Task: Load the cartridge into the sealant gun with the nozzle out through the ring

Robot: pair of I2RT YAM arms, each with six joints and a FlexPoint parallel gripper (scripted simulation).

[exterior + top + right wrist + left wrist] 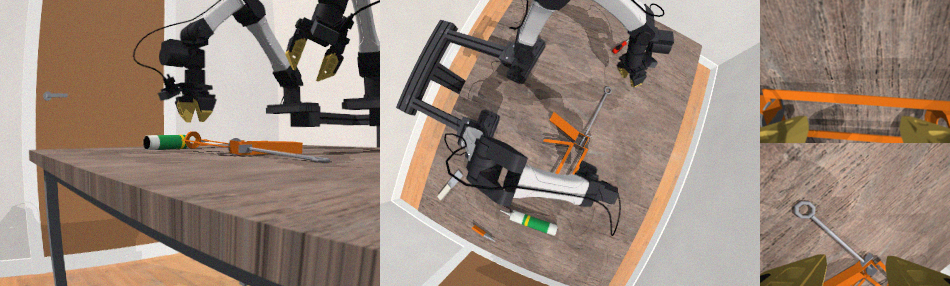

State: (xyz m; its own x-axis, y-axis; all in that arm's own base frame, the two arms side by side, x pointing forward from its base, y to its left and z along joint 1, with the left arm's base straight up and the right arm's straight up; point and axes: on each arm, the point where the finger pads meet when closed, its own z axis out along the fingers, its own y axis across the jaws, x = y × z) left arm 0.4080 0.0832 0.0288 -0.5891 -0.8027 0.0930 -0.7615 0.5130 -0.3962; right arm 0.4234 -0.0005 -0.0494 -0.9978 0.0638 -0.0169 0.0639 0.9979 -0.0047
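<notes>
The white cartridge lies 300 mm to the right of my right hand, 100 mm behind it and 70 mm below it. From my right hand the other things lie so: grey thumb plate: 160 mm to the left, 80 mm below, 50 mm behind; orange sealant gun: 140 mm to the left, 90 mm behind, 80 mm below; grey plunger rod: 260 mm to the left, 80 mm below, 60 mm behind.
</notes>
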